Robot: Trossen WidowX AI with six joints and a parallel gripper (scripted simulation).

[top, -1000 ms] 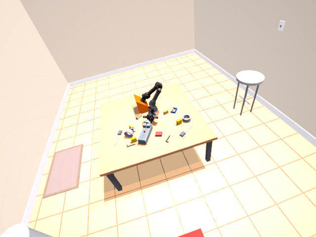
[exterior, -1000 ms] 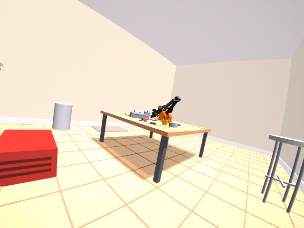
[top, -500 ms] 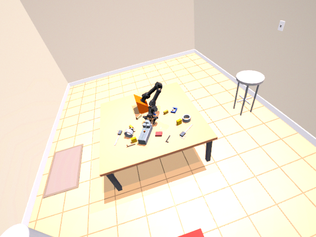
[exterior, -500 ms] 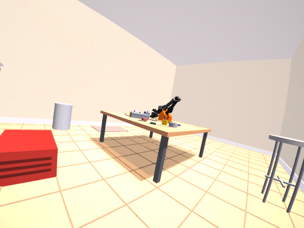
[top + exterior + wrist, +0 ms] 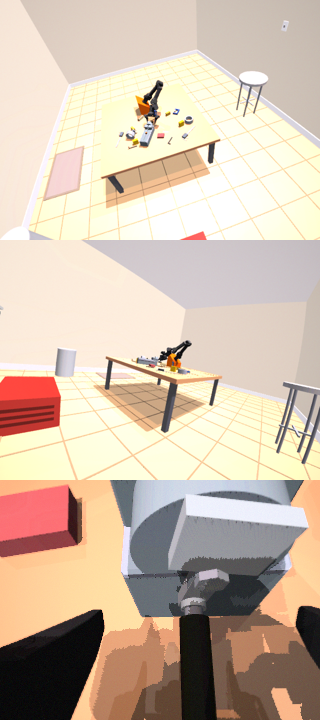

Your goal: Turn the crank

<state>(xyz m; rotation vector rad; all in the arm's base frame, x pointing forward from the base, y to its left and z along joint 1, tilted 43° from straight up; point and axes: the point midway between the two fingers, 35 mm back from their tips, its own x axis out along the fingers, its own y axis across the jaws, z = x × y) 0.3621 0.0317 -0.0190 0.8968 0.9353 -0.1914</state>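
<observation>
The dark crank handle lies 2 cm behind my gripper tip, 1 cm to the left of it and 2 cm below it. From my gripper tip the other things lie so: red pointer: 14 cm ahead, 9 cm to the right; red block: 18 cm ahead, 6 cm to the left, 7 cm below.
</observation>
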